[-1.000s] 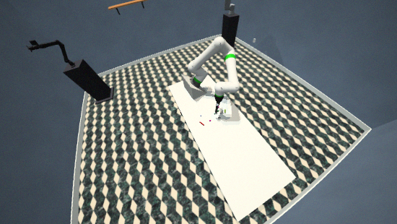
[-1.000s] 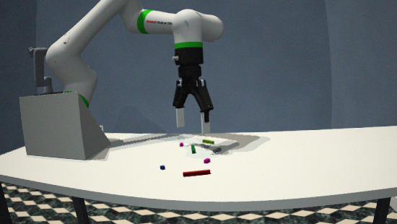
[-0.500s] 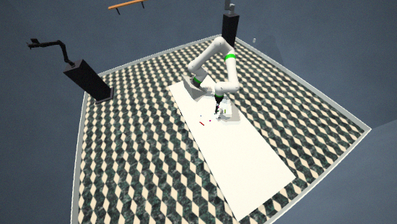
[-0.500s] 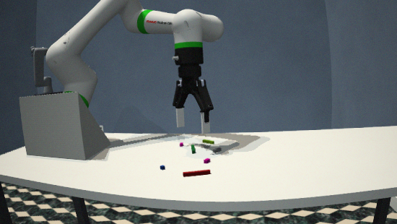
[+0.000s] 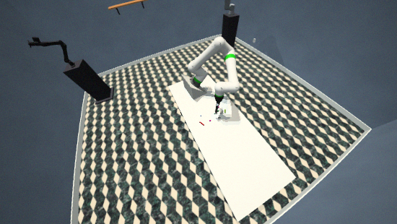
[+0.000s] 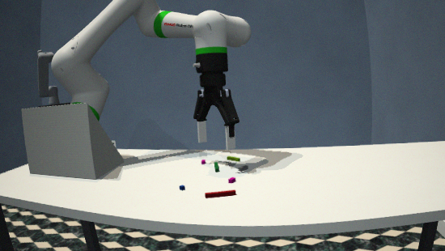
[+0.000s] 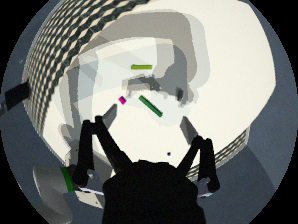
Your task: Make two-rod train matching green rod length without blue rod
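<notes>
Now: the grey rod 8 cm ahead of my hand, 2 cm to the right of it and 7 cm below it. Also, from my hand: blue rod: 3 cm behind, 21 cm to the right, 7 cm below; then green rod: 1 cm to the right, 7 cm below; then lime rod: 3 cm ahead, 10 cm to the left, 7 cm below.
</notes>
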